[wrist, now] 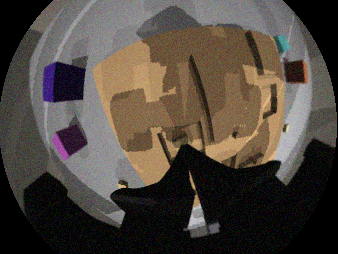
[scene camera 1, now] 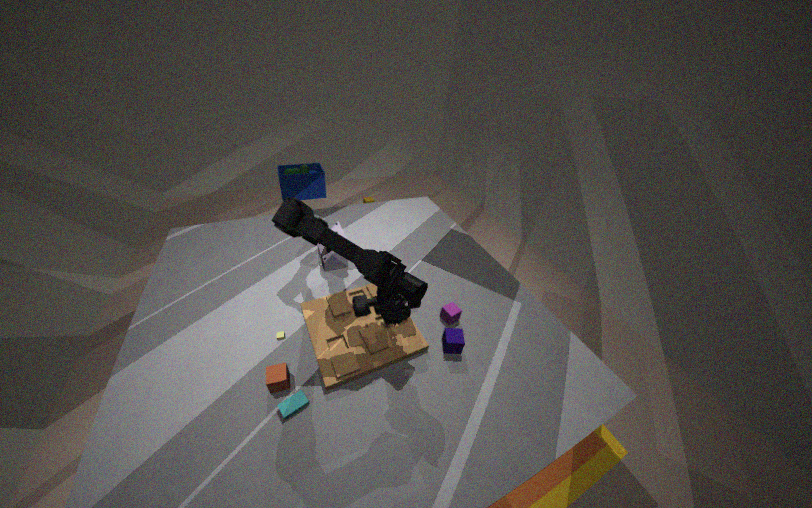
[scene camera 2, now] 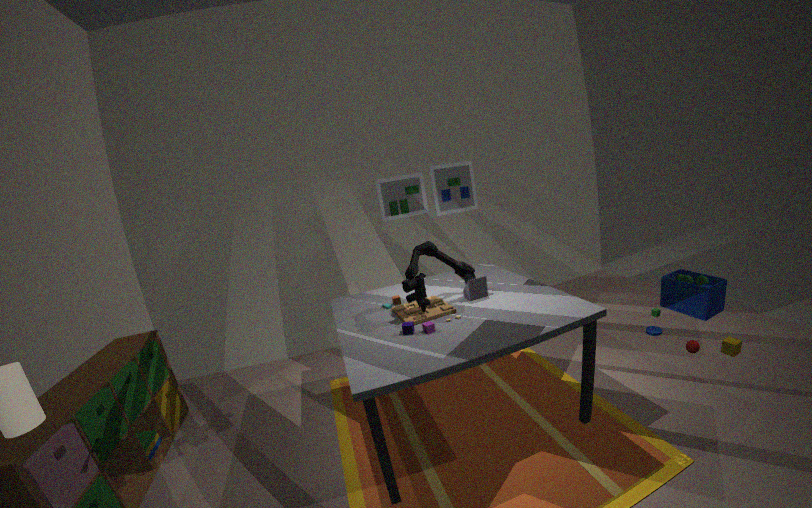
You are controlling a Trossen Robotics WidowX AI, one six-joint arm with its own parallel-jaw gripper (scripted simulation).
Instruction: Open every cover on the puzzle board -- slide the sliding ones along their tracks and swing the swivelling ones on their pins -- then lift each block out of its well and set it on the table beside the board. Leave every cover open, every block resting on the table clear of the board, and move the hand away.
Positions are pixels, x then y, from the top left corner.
Scene:
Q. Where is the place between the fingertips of the gripper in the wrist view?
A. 184, 147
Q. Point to a tan puzzle board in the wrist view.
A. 150, 95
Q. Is the gripper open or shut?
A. Shut.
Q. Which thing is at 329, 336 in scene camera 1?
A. A tan puzzle board.

